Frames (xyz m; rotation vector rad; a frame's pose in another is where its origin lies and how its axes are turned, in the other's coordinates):
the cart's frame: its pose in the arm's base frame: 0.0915 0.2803 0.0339 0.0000 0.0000 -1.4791
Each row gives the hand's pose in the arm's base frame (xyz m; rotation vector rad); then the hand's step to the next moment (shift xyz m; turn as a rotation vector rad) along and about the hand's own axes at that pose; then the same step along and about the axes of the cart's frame.
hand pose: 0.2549 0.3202 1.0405 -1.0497 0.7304 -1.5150
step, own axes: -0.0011 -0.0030 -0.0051 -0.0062 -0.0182 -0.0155
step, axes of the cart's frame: -0.0018 -0.0057 0.0003 -0.0104 -0.0209 0.0081
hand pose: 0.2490 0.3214 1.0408 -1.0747 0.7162 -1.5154
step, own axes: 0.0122 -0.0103 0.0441 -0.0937 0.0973 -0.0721
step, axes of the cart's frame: 0.0080 0.0351 0.0301 -0.0630 -0.0189 -0.1383
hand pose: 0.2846 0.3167 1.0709 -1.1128 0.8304 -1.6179
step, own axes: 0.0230 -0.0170 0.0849 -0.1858 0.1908 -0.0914
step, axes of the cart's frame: 0.0242 0.0693 0.0513 -0.1206 0.0100 -0.2542
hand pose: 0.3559 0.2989 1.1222 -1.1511 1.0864 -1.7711
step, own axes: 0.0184 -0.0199 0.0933 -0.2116 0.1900 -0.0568
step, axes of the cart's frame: 0.0398 0.0757 0.0460 -0.1317 0.0517 -0.2532
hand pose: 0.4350 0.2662 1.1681 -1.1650 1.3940 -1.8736
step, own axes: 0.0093 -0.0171 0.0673 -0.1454 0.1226 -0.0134
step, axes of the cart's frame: 0.0396 0.0518 0.0257 -0.0786 0.0574 -0.1640
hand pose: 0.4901 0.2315 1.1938 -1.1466 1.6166 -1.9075
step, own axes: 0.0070 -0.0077 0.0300 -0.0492 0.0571 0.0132
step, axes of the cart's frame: 0.0237 0.0188 0.0096 -0.0105 0.0286 -0.0702
